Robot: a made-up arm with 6 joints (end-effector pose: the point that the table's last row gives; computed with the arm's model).
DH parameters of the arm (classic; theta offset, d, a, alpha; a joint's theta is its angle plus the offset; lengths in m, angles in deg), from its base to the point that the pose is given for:
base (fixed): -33.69 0 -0.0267 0
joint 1: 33.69 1.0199 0.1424 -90
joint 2: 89.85 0 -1.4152 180
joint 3: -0.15 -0.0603 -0.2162 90
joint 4: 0 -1.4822 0.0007 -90
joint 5: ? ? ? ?
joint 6: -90 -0.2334 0.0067 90
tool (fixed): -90 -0.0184 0 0
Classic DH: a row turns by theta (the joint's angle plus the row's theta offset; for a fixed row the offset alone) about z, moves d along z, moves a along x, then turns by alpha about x.
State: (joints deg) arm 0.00 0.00 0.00 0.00 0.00 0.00
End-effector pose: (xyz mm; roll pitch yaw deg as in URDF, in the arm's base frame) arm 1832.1 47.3 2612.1 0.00 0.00 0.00
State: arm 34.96 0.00 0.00 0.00 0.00 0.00
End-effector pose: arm 1478.9 1104.0 2612.1 0.00 0.00 34.96
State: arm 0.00 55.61 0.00 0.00 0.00 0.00
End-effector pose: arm 2401.0 47.3 506.5 0.00 55.61 0.00
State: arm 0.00 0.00 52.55 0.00 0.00 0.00
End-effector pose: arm 1019.2 47.3 3904.7 0.00 -52.55 0.00
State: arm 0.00 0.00 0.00 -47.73 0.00 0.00
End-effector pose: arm 1832.1 85.4 2604.4 47.73 0.00 0.00
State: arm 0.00 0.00 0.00 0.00 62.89 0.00
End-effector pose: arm 1739.3 47.3 2840.8 0.00 -62.89 0.00
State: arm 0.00 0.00 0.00 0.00 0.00 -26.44
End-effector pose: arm 1832.1 54.8 2617.0 26.44 0.00 0.00
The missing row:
joint 5: 0 0.0345 0.0201 90
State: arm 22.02 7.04 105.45 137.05 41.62 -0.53
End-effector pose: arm -154.4 140.5 4068.1 170.73 -54.16 72.63
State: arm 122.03 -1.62 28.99 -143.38 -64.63 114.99
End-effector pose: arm -890.8 960.9 3541.6 -42.72 -57.39 -147.92
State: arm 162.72 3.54 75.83 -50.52 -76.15 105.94
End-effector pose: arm -715.5 15.4 3886.0 -92.35 -2.31 -148.69
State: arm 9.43 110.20 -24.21 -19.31 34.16 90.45
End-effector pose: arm 479.1 72.2 -883.3 147.41 74.14 -127.77
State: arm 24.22 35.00 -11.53 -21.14 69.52 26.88
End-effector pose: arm 2129.4 930.4 1290.0 -11.54 -20.32 3.10
